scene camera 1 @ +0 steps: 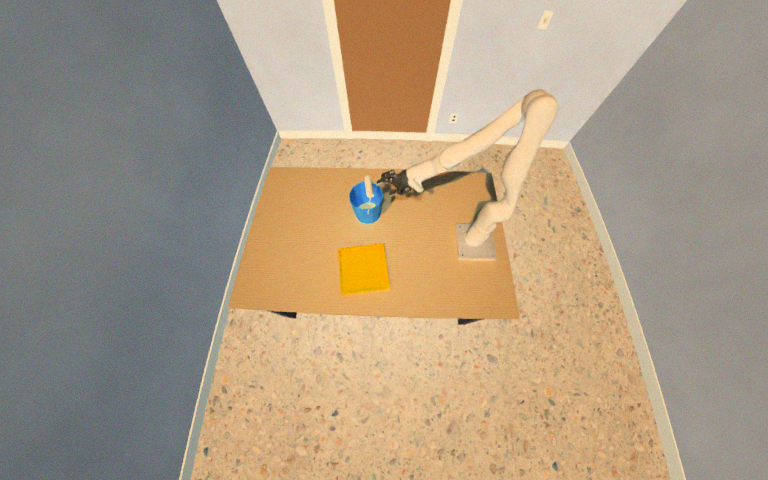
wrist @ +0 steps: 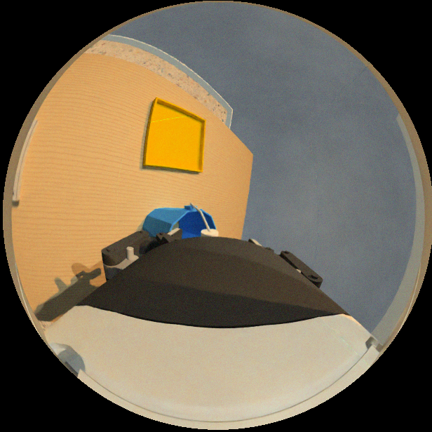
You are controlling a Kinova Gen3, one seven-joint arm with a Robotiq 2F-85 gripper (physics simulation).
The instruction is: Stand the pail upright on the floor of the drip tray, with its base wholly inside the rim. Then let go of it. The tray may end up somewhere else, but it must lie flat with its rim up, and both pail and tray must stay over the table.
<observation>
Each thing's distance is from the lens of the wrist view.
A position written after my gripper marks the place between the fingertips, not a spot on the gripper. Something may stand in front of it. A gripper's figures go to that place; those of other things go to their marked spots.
my gripper [wrist: 214,241]: 0.16 m
yellow drip tray [wrist: 174,138]: 0.49 m
blue pail [wrist: 188,219]: 0.42 m
The marked spots on the yellow drip tray and the blue pail are 0.30 m apart.
</observation>
